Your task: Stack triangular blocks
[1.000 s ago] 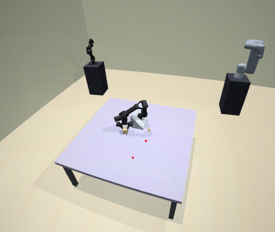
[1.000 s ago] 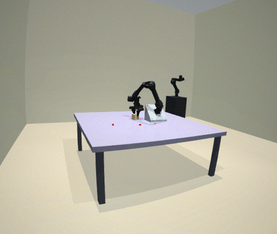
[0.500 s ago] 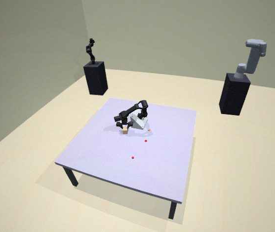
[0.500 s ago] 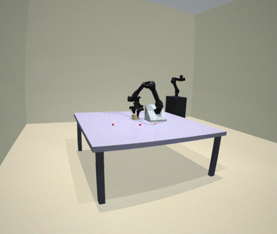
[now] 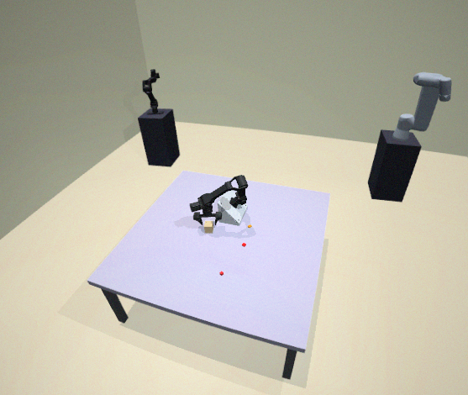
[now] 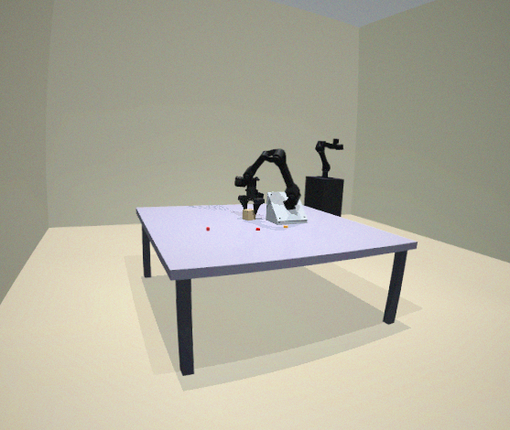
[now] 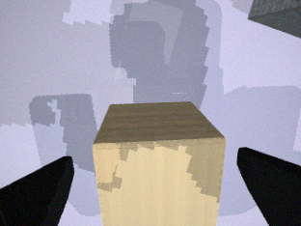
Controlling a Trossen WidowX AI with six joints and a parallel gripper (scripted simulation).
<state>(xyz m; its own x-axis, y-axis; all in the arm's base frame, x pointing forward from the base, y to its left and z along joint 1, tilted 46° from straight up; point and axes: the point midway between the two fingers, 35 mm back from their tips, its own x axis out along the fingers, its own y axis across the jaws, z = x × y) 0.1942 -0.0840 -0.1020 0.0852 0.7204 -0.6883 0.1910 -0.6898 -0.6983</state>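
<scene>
Now: gripper tip 10 mm below the tan triangular block and 10 mm past it. From my gripper tip the other things lie so: small orange piece (270 mm to the left, 70 mm behind, 30 mm below).
</scene>
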